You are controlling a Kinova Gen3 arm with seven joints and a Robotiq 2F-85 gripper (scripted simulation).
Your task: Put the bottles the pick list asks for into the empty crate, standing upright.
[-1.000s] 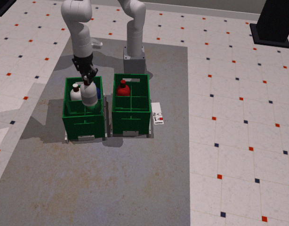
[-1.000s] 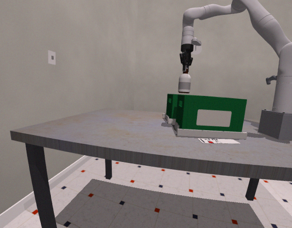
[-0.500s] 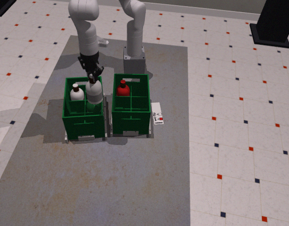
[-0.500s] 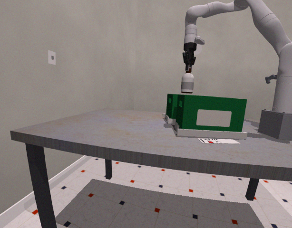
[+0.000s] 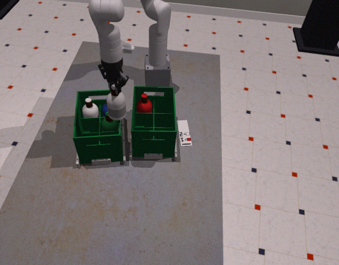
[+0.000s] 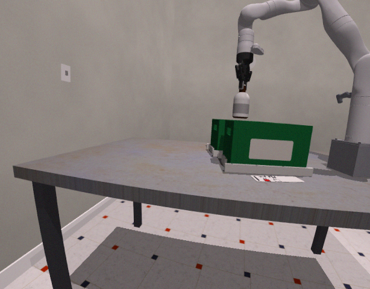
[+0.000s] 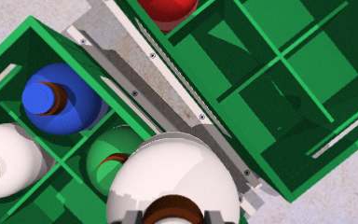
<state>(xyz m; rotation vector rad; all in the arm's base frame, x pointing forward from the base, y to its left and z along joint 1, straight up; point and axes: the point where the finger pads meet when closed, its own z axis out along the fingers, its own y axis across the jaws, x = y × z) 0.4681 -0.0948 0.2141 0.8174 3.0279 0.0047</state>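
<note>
My hand is 16 cm past the red-label bottle, 8 cm to the right of it and 25 cm above it. Also, from my hand: green bottle: 2 cm behind, 5 cm to the right, 25 cm below; blue bottle: 11 cm behind, 7 cm to the right, 25 cm below; pick list: 11 cm behind, 28 cm to the left, 33 cm below.
</note>
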